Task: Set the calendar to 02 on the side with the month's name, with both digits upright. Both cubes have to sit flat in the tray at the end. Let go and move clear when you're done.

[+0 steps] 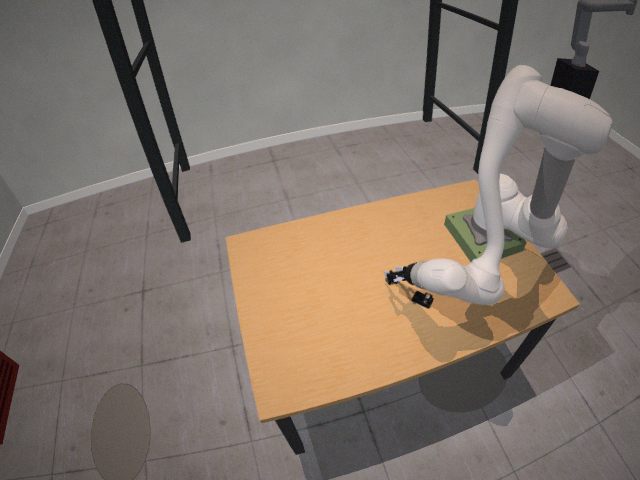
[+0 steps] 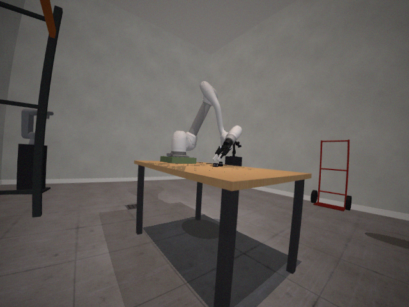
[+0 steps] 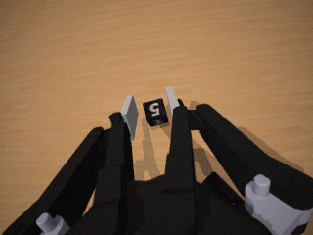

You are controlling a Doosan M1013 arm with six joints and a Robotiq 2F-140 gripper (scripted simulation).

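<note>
Right now the black number cube is 60 mm below my hand, 20 mm to the right of it and 10 mm ahead of it.
</note>
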